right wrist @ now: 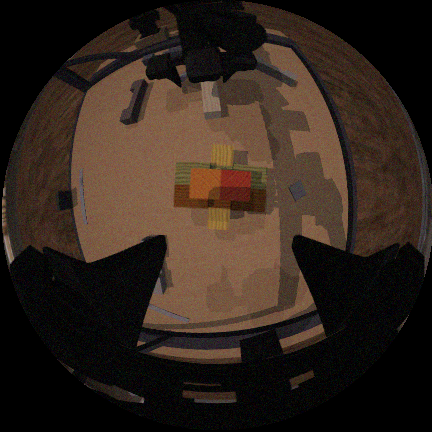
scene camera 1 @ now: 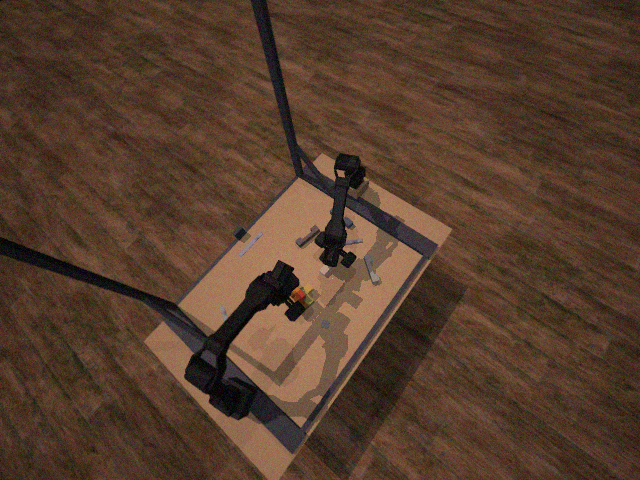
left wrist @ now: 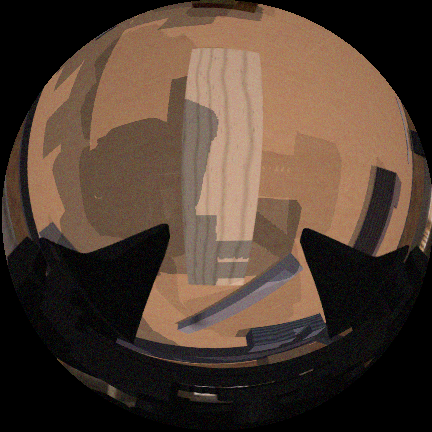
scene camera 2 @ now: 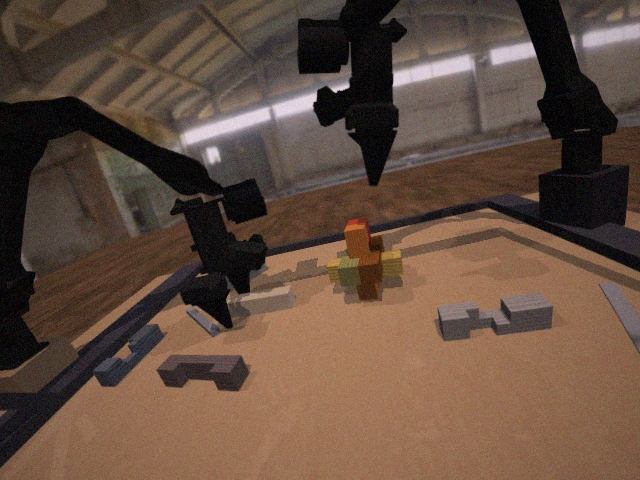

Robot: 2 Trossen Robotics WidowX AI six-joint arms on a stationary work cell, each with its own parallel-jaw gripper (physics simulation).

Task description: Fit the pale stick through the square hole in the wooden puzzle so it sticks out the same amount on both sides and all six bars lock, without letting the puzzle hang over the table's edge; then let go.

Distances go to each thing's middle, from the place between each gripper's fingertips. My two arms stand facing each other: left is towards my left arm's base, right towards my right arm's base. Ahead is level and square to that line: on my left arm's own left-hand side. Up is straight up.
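For the pale stick (scene camera 2: 281, 298), I find it 50 mm ahead of my right hand, 230 mm to the left of it and 160 mm below it. From my left hand, the pale stick is 40 mm to the right of that hand and 10 mm above it.
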